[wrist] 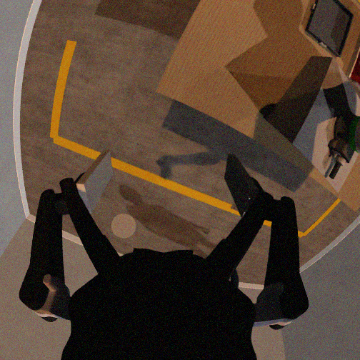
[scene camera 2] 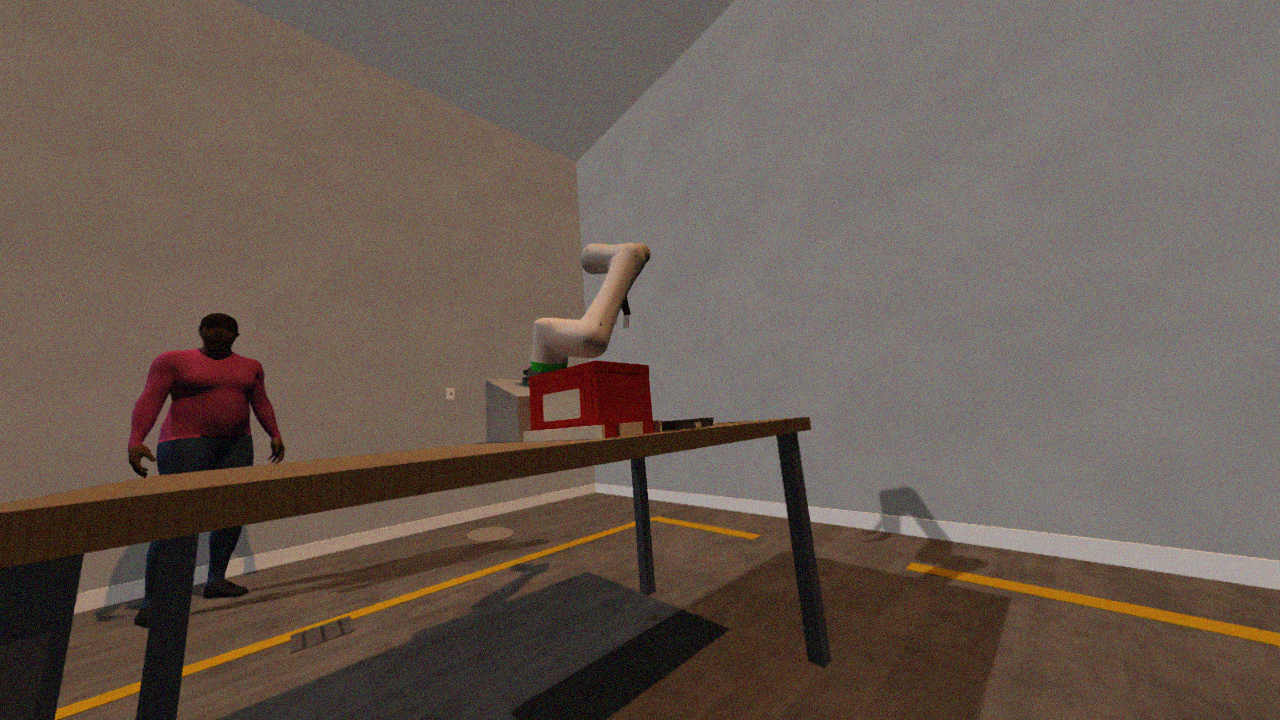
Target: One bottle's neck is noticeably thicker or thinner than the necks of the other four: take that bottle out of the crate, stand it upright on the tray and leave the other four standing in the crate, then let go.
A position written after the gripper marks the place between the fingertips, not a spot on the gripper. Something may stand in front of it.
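Pale strip [scene camera 2: 596,431], visible. Gripper [wrist: 168,163], visible too.
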